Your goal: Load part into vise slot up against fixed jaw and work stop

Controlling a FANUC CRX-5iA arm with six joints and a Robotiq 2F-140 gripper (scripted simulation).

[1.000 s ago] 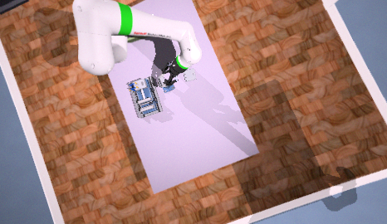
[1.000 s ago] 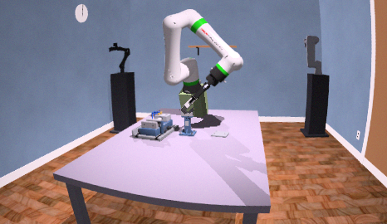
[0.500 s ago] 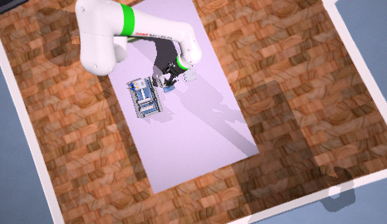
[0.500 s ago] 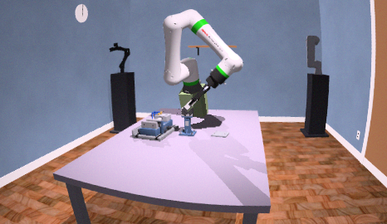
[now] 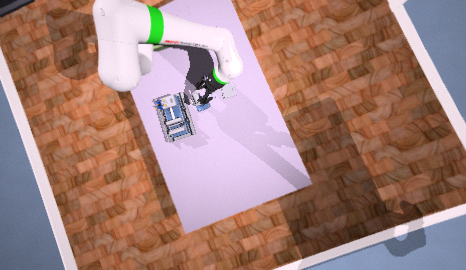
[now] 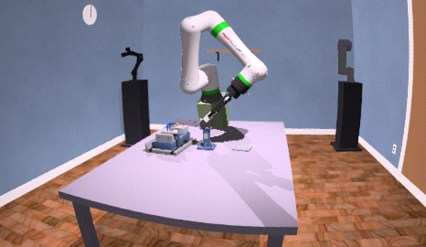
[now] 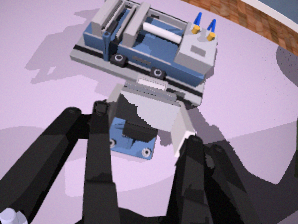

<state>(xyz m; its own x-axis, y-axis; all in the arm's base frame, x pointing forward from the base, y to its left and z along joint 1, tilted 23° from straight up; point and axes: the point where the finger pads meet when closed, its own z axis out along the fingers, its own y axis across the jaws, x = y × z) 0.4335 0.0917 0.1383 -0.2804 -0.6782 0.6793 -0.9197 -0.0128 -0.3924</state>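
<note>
My hand is 20 mm to the left of the part and 10 mm above it. Also, from my hand: air cylinder rod (210 mm to the right, 100 mm below).
</note>
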